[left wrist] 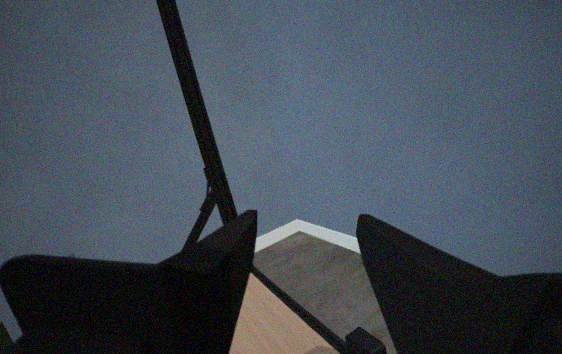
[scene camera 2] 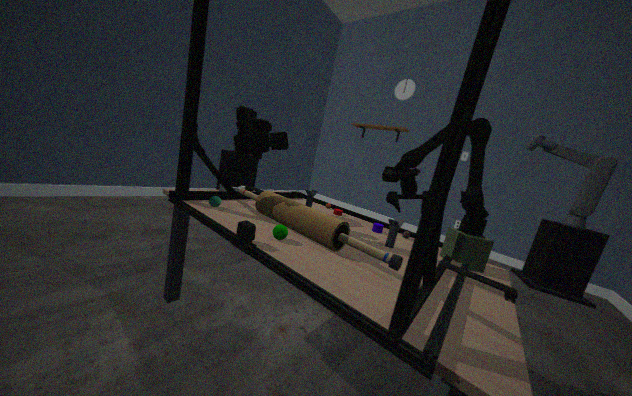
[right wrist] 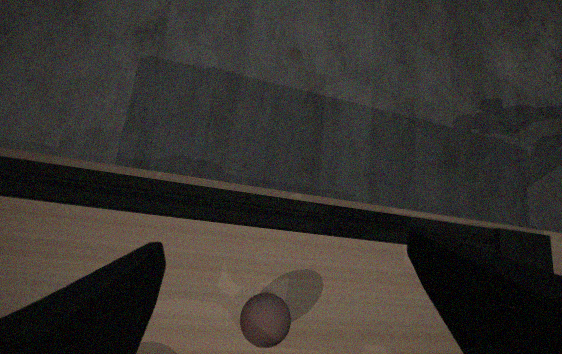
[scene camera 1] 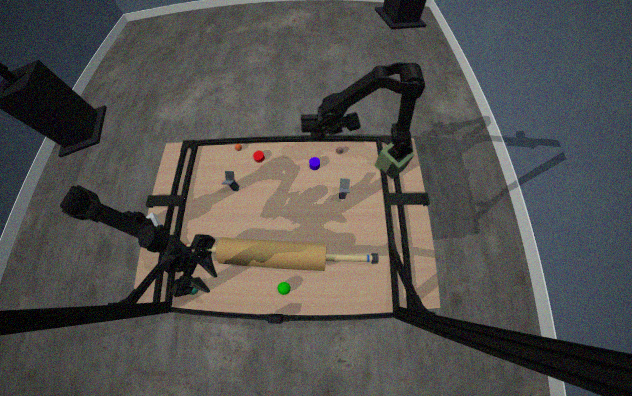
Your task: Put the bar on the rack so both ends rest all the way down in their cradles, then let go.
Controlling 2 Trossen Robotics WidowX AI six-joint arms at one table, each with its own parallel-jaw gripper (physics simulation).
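Places are measured from the left arm's base along level axes (x ahead, y left, z up), in metres.
Where they show: left gripper, fingertip midpoint: point(left wrist: 307, 221) point(scene camera 2: 265, 138) point(scene camera 1: 212, 284); right gripper, fingertip midpoint: point(scene camera 2: 410, 212) point(right wrist: 288, 246); left arm's base at its link origin: point(scene camera 2: 233, 185); right arm's base at its link origin: point(scene camera 2: 470, 233) point(scene camera 1: 398, 152).
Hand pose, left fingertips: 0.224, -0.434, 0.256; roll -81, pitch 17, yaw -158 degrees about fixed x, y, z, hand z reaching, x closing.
Each offset is from my left fingertips to the top centre of the thing, as dx, dy, dz.
The bar, a thick tan roll point(scene camera 1: 272, 254) point(scene camera 2: 310, 222) with thin pale ends, lies on the table in front of the rack. Its right end has a blue band and dark cap; its left end passes under my left gripper in scene camera 1. The rack's two grey cradles, the left one @[+0.186, +0.353, -0.184] point(scene camera 1: 229, 178) point(scene camera 2: 310, 198) and the right one @[+0.510, +0.048, -0.184] point(scene camera 1: 344, 187) point(scene camera 2: 392, 234), stand apart without the bar. My left gripper point(scene camera 1: 212, 283) point(left wrist: 307, 221) is partly open and empty, above the bar's left end region. My right gripper point(right wrist: 288, 246) is wide open and empty, beyond the right cradle near the far edge.
A red disc @[+0.345, +0.411, -0.266] point(scene camera 1: 258, 156) point(scene camera 2: 338, 212), a blue-violet cylinder @[+0.510, +0.227, -0.256] point(scene camera 1: 314, 163) point(scene camera 2: 378, 228), an orange ball @[+0.297, +0.514, -0.260] point(scene camera 1: 238, 147) and a mauve ball @[+0.637, +0.212, -0.259] point(scene camera 1: 339, 150) point(right wrist: 265, 320) lie beyond the rack. A green ball @[+0.114, -0.097, -0.244] point(scene camera 1: 283, 288) point(scene camera 2: 280, 232) lies in front of the bar. Black frame rails edge the table.
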